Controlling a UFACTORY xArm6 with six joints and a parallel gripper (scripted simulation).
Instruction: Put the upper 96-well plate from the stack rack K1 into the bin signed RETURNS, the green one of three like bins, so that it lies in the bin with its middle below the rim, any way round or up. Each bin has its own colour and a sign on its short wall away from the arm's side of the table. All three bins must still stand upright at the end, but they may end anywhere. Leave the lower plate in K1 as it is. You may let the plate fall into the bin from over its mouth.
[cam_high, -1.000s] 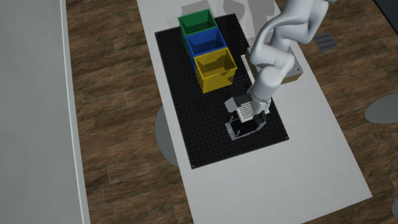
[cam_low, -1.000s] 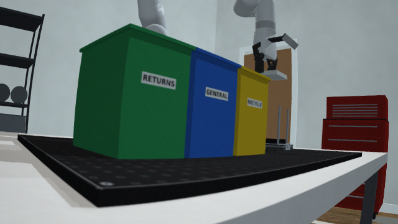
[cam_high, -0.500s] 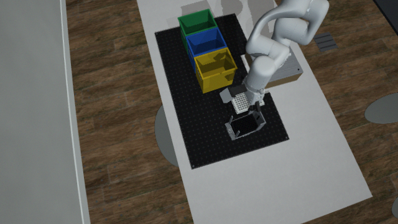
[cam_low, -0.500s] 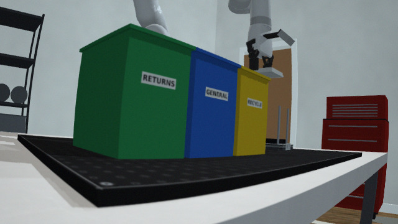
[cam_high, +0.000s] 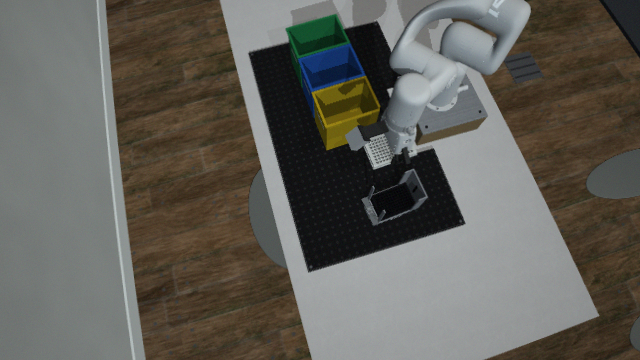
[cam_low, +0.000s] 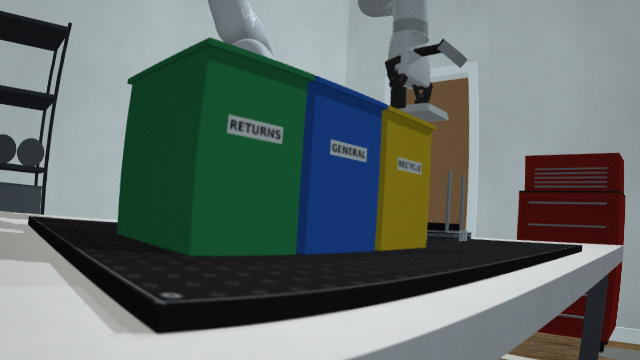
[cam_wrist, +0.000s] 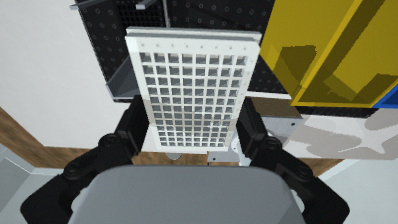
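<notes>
The green returns bin is 60 mm ahead of my hand, 470 mm to the right of it and 160 mm below it. From my hand the other things lie so: white 96-well plate 10 mm below; yellow recycle bin 50 mm ahead, 210 mm to the right, 160 mm below; dark plate 10 mm behind, 100 mm to the left, 230 mm below.
</notes>
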